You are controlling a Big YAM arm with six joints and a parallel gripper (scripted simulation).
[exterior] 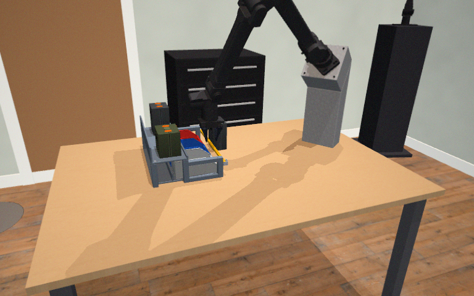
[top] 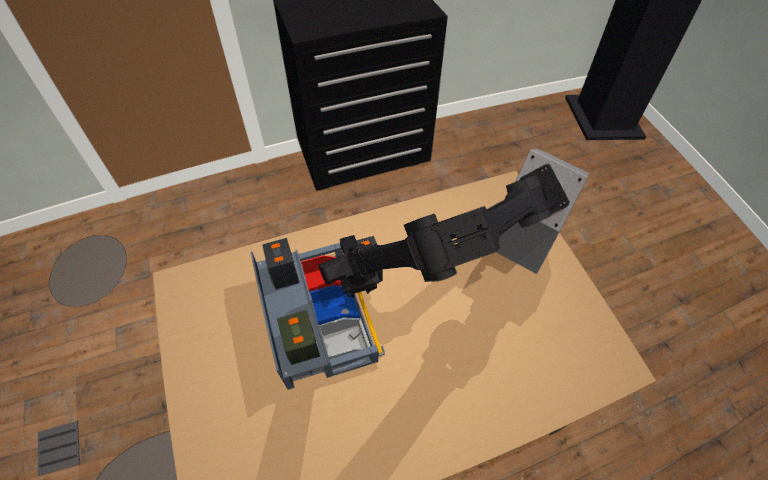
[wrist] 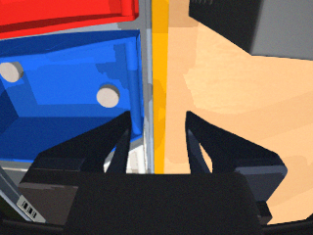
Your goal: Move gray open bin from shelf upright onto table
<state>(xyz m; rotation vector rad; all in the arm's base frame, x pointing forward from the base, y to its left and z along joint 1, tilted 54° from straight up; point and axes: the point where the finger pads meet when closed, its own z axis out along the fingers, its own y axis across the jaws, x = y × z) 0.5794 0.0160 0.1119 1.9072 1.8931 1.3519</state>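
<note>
The yellow bar is 3 cm below my hand. From my hand the other things lie so: blue bin: 10 cm ahead, 4 cm below, 3 cm to the left; gray open bin: 13 cm to the left, 7 cm ahead, 4 cm below; red bin: 13 cm ahead, 8 cm to the right, 4 cm below.
</note>
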